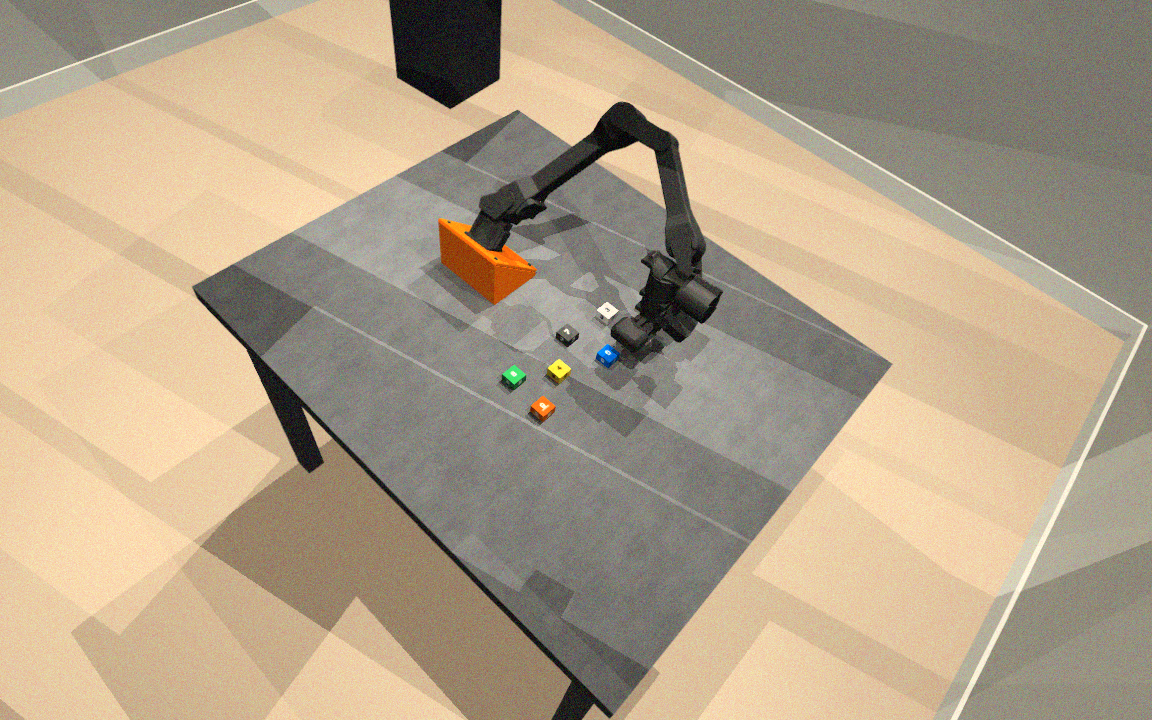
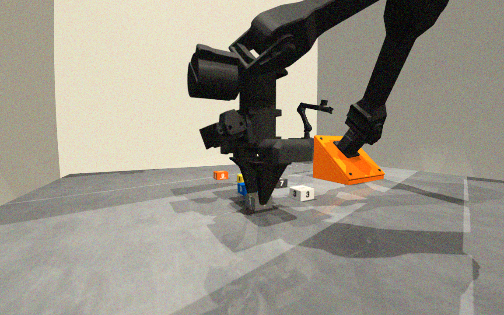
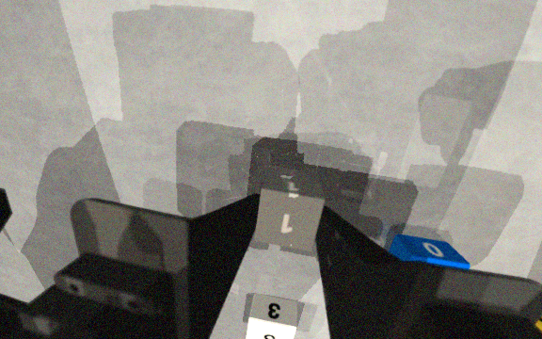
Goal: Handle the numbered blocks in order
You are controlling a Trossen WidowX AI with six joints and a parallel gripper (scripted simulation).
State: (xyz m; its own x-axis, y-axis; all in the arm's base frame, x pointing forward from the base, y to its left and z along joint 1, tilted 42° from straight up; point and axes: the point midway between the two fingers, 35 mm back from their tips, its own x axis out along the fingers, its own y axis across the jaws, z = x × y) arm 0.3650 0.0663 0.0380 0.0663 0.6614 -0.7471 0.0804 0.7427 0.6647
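Right now my gripper tip is right at the grey 1 block. The rest, counted from my gripper tip: white 3 block (100 mm behind); then black 7 block (120 mm behind, 90 mm to the right); then blue 0 block (30 mm behind, 80 mm to the right).
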